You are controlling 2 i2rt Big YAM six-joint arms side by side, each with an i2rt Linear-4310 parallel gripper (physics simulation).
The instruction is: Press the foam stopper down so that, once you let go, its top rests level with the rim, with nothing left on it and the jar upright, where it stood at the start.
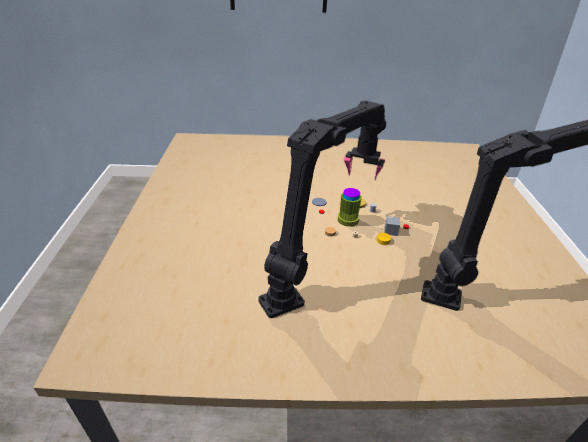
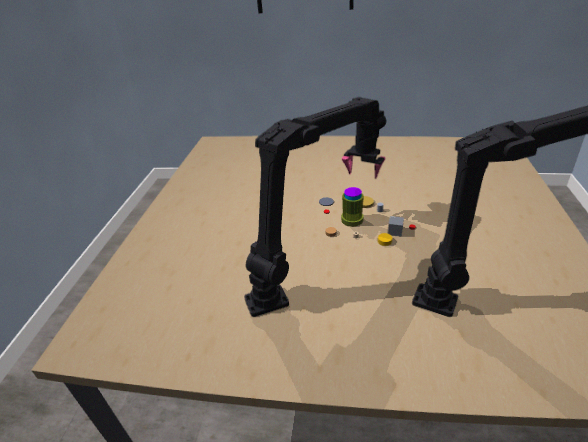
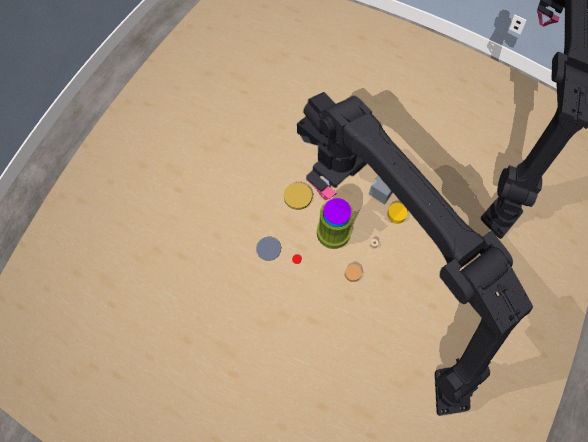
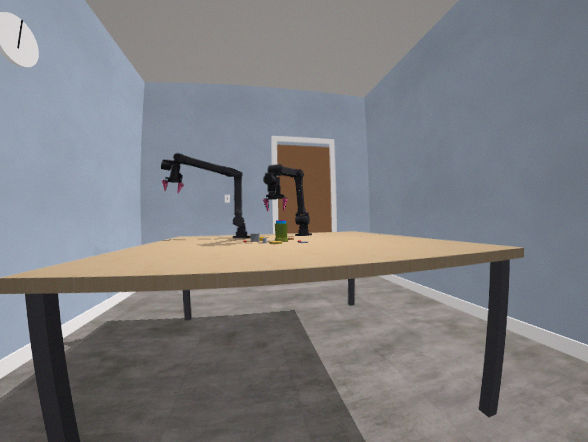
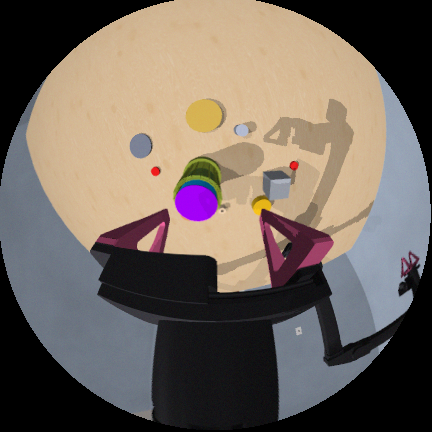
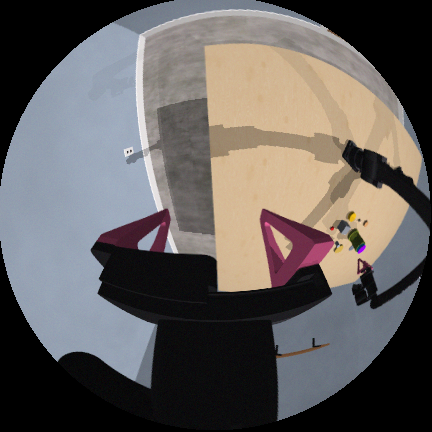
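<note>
A green ribbed jar stands upright on the table. The foam stopper, with a purple top and a blue side, sticks up above the jar's rim. My left gripper is open and empty, above the jar and somewhat off to one side, touching nothing. My right gripper is open and empty, high up and far from the jar.
Around the jar lie a grey block, a yellow disc, a gold disc, a slate disc, an orange disc, a small ring, a small blue-grey cylinder and red discs.
</note>
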